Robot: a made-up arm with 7 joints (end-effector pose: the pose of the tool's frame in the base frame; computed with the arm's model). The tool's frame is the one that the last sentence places. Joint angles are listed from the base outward.
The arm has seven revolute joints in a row. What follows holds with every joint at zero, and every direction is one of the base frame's. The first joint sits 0.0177 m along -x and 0.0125 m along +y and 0.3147 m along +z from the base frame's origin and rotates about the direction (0.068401, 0.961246, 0.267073). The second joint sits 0.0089 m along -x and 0.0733 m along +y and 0.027 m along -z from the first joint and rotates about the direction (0.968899, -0.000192, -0.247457). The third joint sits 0.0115 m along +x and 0.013 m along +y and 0.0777 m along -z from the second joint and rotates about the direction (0.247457, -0.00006, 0.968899). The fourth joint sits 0.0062 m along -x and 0.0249 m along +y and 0.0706 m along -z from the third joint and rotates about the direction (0.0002, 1, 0.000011). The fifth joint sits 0.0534 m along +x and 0.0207 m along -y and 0.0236 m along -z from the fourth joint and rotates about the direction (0.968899, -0.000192, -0.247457). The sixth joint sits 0.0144 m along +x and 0.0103 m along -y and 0.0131 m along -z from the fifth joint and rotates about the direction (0.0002, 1, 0.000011). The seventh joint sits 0.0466 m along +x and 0.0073 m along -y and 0.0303 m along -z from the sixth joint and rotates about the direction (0.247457, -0.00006, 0.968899). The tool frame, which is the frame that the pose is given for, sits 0.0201 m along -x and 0.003 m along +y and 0.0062 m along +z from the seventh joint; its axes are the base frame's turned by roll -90.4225, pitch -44.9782 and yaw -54.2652 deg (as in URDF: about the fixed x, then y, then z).
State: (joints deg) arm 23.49 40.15 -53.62 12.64 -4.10 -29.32 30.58
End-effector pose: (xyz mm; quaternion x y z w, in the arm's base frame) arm -102.8 134.0 89.9 -0.6992 0.3654 -0.4772 0.3873
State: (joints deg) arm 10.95 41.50 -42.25 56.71 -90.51 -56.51 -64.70
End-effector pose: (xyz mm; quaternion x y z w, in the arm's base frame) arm -37.7 242.7 80.8 -0.7778 0.1646 -0.5441 0.2682
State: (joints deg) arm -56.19 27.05 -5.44 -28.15 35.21 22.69 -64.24
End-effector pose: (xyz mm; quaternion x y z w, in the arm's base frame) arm 220.7 114.8 327.4 -0.1151 0.4958 -0.7004 0.5003
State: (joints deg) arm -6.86 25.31 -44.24 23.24 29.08 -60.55 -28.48
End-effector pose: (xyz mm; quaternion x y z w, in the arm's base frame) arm 56.3 99.2 77.9 0.1821 -0.5588 0.8069 0.0595
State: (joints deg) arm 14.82 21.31 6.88 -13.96 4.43 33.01 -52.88
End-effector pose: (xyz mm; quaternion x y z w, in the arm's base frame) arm 18.2 190.8 93.6 -0.7944 0.4282 -0.3813 0.2004
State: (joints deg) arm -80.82 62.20 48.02 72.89 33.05 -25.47 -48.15
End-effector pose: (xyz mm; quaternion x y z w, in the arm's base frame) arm 199.9 278.1 350.4 -0.3809 0.1286 -0.6498 0.6451
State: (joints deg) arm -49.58 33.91 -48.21 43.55 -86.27 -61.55 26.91
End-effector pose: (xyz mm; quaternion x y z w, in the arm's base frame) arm 221.9 110.3 189.0 -0.5770 -0.4240 -0.5655 0.4092
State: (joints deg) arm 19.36 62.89 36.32 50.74 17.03 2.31 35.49
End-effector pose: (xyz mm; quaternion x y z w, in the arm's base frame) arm -46.8 328.3 187.2 -0.1939 0.2434 0.1233 0.9423
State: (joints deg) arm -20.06 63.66 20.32 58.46 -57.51 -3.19 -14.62
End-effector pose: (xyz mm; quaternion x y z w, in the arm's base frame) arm 108.8 297.2 195.7 -0.6450 -0.2265 -0.4075 0.6055
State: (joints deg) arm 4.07 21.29 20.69 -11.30 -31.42 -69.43 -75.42
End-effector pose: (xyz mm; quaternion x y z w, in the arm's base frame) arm 68.4 197.1 181.7 -0.0163 0.2853 -0.8979 0.3349
